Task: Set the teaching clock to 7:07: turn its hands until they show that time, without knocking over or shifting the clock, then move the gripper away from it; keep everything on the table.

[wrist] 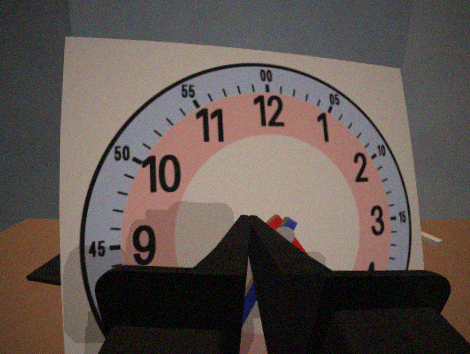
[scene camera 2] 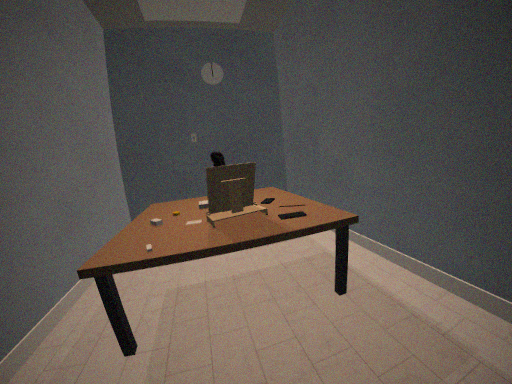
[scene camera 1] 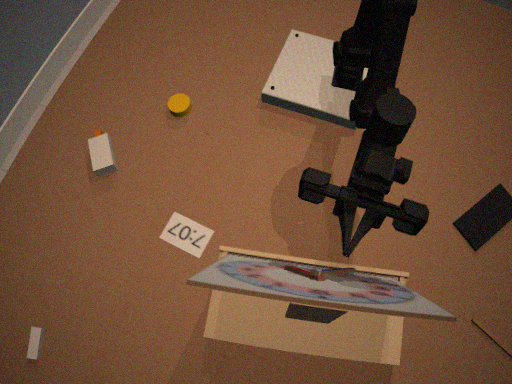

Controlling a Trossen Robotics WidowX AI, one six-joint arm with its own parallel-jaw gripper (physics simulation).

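Where they show: gripper, fingertip midpoint: point(wrist: 247, 222) point(scene camera 1: 346, 255); arm's base at its link origin: point(scene camera 1: 347, 78).
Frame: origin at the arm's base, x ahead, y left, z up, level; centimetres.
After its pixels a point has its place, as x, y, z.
Observation:
The teaching clock point(scene camera 1: 212, 281) @(53.4, -11.4, 27.9) point(scene camera 2: 217, 190) @(49.3, -8.6, 15.5) point(wrist: 110, 75) @(50.9, 12.3, 26.5) stands upright on its wooden base. In the wrist view its blue hand point(wrist: 248, 302) @(45.0, 3.1, 11.9) points down and left from the grey hub point(wrist: 285, 234) @(46.5, 0.3, 16.0); its red hand point(wrist: 299, 245) @(47.1, -1.1, 14.6) points down and right. The hands' outer parts and the lower dial are hidden behind the fingers. In scene camera 1 the red hand point(scene camera 1: 302, 272) @(47.0, -1.7, 14.0) and blue hand point(scene camera 1: 342, 270) @(44.7, 4.3, 10.7) look foreshortened. My gripper point(scene camera 1: 346, 254) @(44.3, 3.5, 18.1) point(wrist: 247, 222) @(44.3, 3.5, 18.1) is shut and empty, its tips close in front of the dial; contact cannot be told. The 7:07 card point(scene camera 1: 187, 235) @(41.7, -23.9, -2.6) point(scene camera 2: 194, 222) @(42.4, -23.9, -2.6) lies flat beside the clock.
A yellow disc point(scene camera 1: 179, 103) @(14.3, -34.3, -0.8) point(scene camera 2: 176, 213) @(16.4, -34.3, -1.2), a white box point(scene camera 1: 102, 152) @(29.7, -46.3, 0.1) point(scene camera 2: 156, 221) @(33.4, -46.3, 0.0) and a small white block point(scene camera 1: 34, 343) @(70.1, -46.4, -1.5) point(scene camera 2: 149, 247) @(71.2, -46.2, -1.5) lie left. A white slab point(scene camera 1: 305, 75) @(1.8, -9.2, 0.3) is under the arm. Black slabs point(scene camera 1: 485, 216) point(scene camera 2: 292, 215) and a thin stick point(scene camera 1: 492, 337) @(48.4, 36.6, -2.0) point(scene camera 2: 292, 205) @(50.5, 39.9, -2.2) lie right.

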